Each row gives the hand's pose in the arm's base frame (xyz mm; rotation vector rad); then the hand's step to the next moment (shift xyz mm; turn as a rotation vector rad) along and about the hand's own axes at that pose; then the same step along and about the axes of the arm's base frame.
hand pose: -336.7 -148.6 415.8 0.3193 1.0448 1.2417
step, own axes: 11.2 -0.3 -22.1 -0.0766 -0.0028 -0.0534
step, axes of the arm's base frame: -17.7 2.7 -17.2 -0.0370 -0.0856 0.0061
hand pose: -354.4 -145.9 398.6 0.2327 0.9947 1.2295
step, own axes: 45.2 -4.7 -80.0 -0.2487 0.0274 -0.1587
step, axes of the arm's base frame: -56.1 9.5 -72.3 -0.1340 -0.2592 0.0515
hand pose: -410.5 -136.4 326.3 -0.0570 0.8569 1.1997
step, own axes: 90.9 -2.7 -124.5 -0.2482 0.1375 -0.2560
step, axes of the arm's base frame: -57.4 12.7 -142.5 -0.2788 -0.2600 0.0265
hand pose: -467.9 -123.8 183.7 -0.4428 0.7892 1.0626
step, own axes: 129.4 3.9 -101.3 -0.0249 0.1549 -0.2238
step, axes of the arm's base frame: -6.4 11.9 -163.8 -0.2255 -0.0966 -0.1206
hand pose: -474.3 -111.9 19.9 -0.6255 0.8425 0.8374
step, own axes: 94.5 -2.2 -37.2 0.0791 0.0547 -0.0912
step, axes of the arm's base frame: 24.7 6.7 -98.3 -0.0497 -0.0098 -0.1225
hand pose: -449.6 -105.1 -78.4 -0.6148 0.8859 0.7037
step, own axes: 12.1 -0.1 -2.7 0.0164 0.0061 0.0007
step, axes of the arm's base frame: 4.2 1.5 -11.6 0.0030 0.0090 -0.0147
